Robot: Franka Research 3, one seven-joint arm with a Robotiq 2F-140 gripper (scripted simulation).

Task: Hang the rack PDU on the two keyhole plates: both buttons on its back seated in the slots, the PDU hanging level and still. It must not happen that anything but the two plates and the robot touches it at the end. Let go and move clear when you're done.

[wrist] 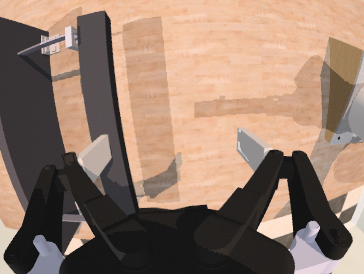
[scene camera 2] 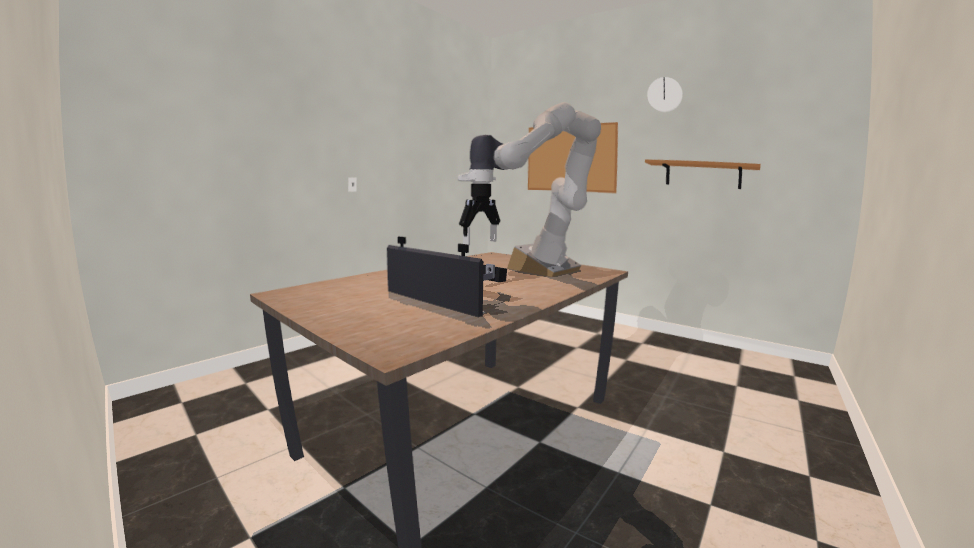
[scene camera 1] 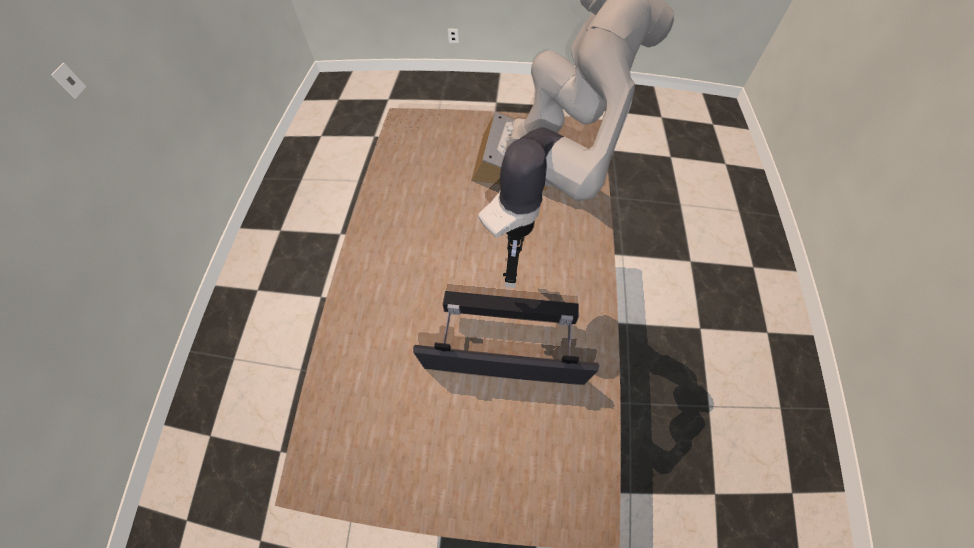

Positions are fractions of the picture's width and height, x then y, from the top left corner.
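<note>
The gripper (wrist: 0.48,0.52) is visible in the wrist view. A rack PDU (scene camera 1: 0.49,0.56) is part of the scene, and the wrist view shows the rack PDU too (wrist: 0.26,0.18). There is also a dark upright panel (scene camera 2: 0.47,0.52), which scene camera 1 shows as well (scene camera 1: 0.45,0.66).
</note>
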